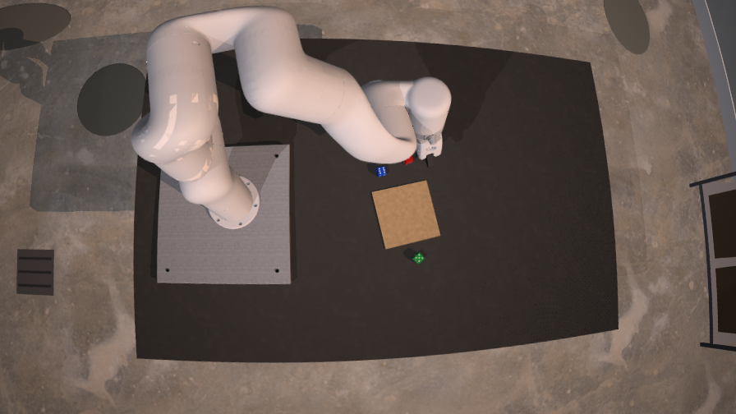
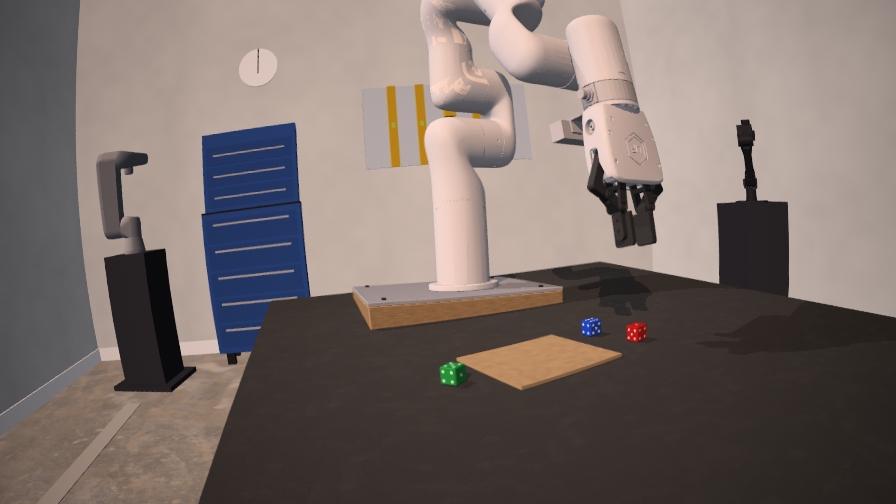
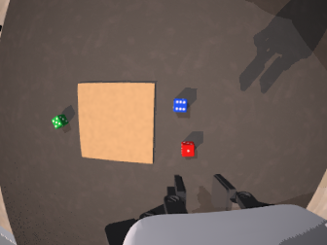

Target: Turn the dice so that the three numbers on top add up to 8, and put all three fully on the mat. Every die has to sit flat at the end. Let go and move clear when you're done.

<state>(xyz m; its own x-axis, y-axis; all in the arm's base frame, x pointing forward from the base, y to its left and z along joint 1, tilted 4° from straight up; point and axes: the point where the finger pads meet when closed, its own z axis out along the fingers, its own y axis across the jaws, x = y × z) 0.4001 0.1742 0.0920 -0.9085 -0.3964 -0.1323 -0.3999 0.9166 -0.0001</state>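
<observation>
Right now the red die is 130 mm below my hand. The rest, counted from my hand: tan mat: 140 mm below, 130 mm to the right, 20 mm ahead; then green die: 240 mm to the right, 130 mm below, 60 mm ahead; then blue die: 130 mm below, 60 mm behind, 40 mm to the right.
</observation>
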